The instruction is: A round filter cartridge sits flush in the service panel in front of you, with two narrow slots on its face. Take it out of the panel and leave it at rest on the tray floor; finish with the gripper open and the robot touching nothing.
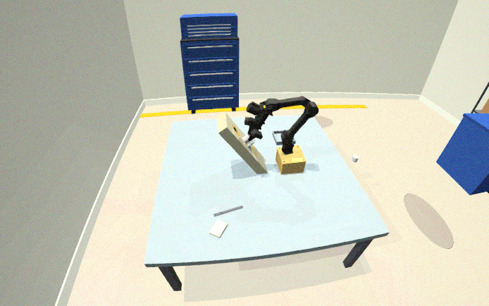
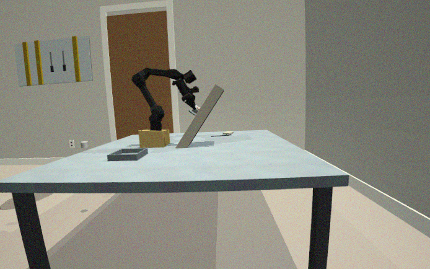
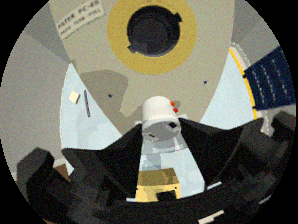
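My gripper tip is now 36 cm past the dark grey tray, 24 cm to the left of it and 22 cm above it. Also, from my gripper tip: white round filter cartridge: right at my gripper tip; white pad: 28 cm ahead, 44 cm to the left, 22 cm below.
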